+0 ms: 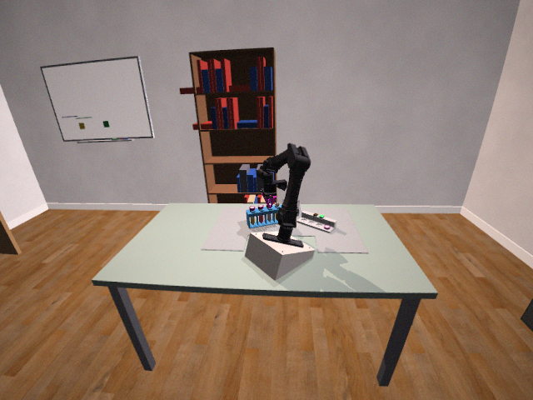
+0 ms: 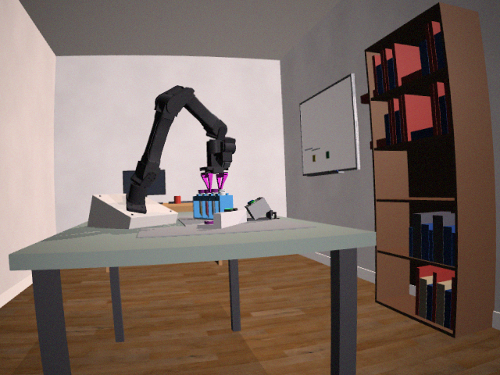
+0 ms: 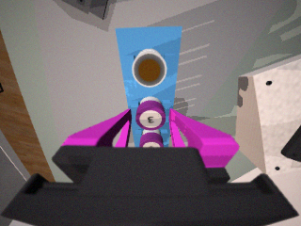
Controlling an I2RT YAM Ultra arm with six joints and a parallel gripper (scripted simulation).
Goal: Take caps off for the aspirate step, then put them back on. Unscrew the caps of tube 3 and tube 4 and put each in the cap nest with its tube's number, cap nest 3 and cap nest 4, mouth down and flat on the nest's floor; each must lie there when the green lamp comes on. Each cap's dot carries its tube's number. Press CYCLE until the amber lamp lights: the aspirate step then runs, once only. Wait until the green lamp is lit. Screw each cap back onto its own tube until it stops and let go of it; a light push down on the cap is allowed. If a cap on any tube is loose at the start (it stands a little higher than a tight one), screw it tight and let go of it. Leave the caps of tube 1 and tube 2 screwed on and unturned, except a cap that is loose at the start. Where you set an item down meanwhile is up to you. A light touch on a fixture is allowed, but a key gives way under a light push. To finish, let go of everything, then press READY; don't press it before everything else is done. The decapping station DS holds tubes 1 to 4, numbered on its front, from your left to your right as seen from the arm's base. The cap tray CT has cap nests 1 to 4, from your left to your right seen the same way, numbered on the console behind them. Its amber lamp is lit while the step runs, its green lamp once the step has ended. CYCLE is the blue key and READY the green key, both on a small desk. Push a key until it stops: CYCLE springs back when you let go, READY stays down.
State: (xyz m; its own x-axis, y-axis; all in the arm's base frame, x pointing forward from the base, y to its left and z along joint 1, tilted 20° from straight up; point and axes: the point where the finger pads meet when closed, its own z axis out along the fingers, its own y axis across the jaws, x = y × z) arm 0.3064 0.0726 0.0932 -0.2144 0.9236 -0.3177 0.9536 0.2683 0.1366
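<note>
The purple cap lies 120 mm behind my hand, 320 mm to the right of it and 100 mm below it. Also, from my hand: grey key desk (110 mm ahead, 140 mm to the right, 60 mm below); then blue cycle key (100 mm ahead, 120 mm to the right, 50 mm below); then green ready key (90 mm ahead, 160 mm to the right, 50 mm below).
</note>
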